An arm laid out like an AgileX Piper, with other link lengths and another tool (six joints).
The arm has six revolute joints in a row. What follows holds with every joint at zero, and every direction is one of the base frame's. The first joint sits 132.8 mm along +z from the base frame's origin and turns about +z. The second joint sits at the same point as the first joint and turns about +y. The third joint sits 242.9 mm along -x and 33.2 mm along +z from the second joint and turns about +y. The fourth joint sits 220.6 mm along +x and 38.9 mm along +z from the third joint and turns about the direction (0.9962, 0, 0.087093). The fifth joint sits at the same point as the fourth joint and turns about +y. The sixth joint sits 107.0 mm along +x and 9.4 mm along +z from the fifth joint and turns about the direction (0.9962, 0, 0.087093). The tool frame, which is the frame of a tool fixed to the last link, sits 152.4 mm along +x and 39.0 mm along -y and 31.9 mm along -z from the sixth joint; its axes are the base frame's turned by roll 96.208, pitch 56.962 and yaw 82.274 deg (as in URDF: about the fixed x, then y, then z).
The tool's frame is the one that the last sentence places.
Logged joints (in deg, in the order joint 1, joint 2, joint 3, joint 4, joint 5, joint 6), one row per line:
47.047 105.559 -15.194 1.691 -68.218 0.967
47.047 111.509 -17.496 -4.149 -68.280 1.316
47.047 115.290 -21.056 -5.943 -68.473 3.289
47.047 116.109 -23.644 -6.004 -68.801 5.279
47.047 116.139 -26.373 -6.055 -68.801 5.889
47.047 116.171 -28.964 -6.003 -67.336 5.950
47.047 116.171 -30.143 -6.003 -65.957 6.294
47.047 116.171 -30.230 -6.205 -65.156 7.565
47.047 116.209 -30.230 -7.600 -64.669 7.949
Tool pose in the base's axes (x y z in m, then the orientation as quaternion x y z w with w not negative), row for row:
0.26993 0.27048 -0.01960 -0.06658 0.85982 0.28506 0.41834
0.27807 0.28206 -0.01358 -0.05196 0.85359 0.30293 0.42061
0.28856 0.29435 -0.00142 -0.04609 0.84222 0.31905 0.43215
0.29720 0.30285 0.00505 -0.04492 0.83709 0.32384 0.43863
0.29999 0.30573 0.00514 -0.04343 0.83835 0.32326 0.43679
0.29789 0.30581 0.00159 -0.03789 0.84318 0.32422 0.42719
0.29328 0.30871 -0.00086 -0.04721 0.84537 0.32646 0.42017
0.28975 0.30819 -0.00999 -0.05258 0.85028 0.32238 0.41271
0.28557 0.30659 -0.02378 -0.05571 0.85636 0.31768 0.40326
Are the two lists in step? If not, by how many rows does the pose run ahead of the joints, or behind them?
The pose runs 2 rows ahead of the joints: the pose in row i belongs to the joints in row i + 2.
